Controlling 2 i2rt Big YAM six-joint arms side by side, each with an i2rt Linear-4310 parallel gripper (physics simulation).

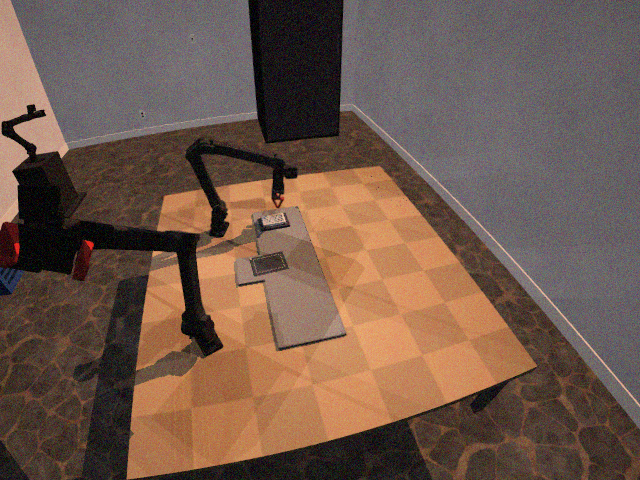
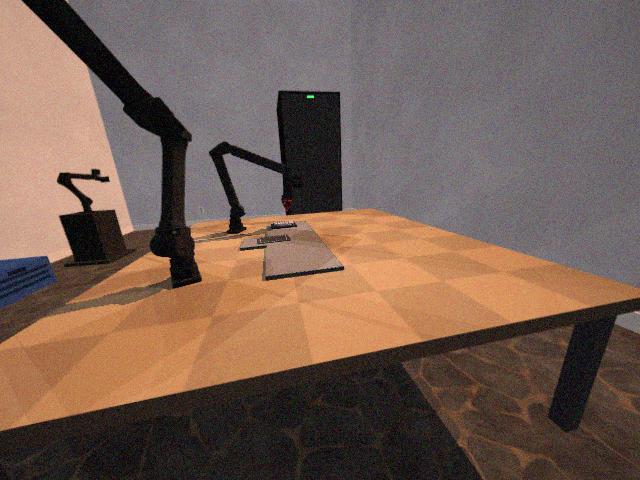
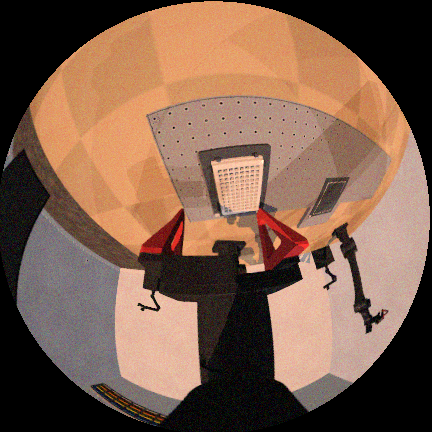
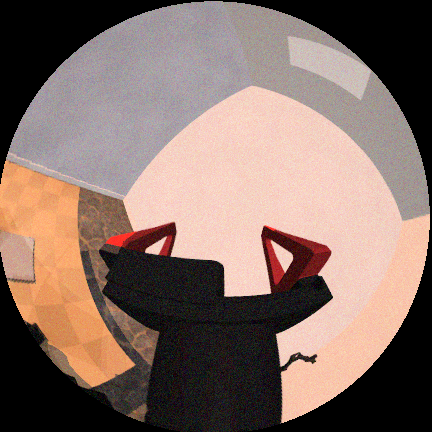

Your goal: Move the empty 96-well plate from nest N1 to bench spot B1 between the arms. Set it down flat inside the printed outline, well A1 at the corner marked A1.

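Seen in the pictures: left gripper, fingertip midpoint: (image 1: 277,203) (image 2: 287,210) (image 3: 221,211); right gripper, fingertip midpoint: (image 1: 53,265) (image 4: 218,228); left arm's base, link origin: (image 1: 219,229) (image 2: 236,231) (image 3: 227,245); right arm's base, link origin: (image 1: 208,341) (image 2: 186,278) (image 3: 338,228).
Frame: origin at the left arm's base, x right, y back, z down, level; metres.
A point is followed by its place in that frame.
Observation:
The white 96-well plate (image 1: 273,220) {z -0.036, x -0.067, y -0.302 m} (image 2: 283,224) {z -0.033, x -0.037, y -0.311 m} (image 3: 238,185) {z -0.034, x -0.082, y -0.309 m} sits flat in the dark nest N1 (image 3: 207,170) {z -0.025, x -0.142, y -0.323 m} at the far end of the grey board. Spot B1 (image 1: 268,263) {z -0.014, x 0.249, y -0.339 m} (image 2: 273,238) {z -0.015, x 0.238, y -0.337 m} (image 3: 328,197) {z -0.015, x 0.239, y -0.340 m} is a dark rectangle with a light printed outline and bears no plate; its A1 mark is too small to read. My left gripper (image 1: 278,202) {z -0.114, x -0.125, y -0.321 m} (image 2: 286,206) {z -0.114, x -0.125, y -0.321 m} (image 3: 221,211) {z -0.114, x -0.125, y -0.321 m} is open and empty, pointing down above and slightly beyond the plate. My right gripper (image 1: 46,258) {z -0.851, x 1.126, y -0.293 m} (image 4: 218,228) {z -0.851, x 1.126, y -0.293 m} is open and empty, far from the board, facing a pale wall.
The grey perforated board (image 1: 305,299) {z -0.013, x 0.451, y -0.545 m} (image 2: 302,258) {z -0.013, x 0.534, y -0.562 m} (image 3: 240,116) {z -0.013, x -0.112, y -0.425 m} lies on the checkered wooden table (image 1: 392,320) {z 0.000, x 0.524, y -0.922 m} (image 2: 361,320) {z 0.000, x 0.903, y -0.782 m}, with a small grey extension (image 1: 245,273) {z -0.013, x 0.326, y -0.243 m} beneath part of B1. A tall black cabinet (image 1: 297,67) (image 2: 310,149) stands behind the table.

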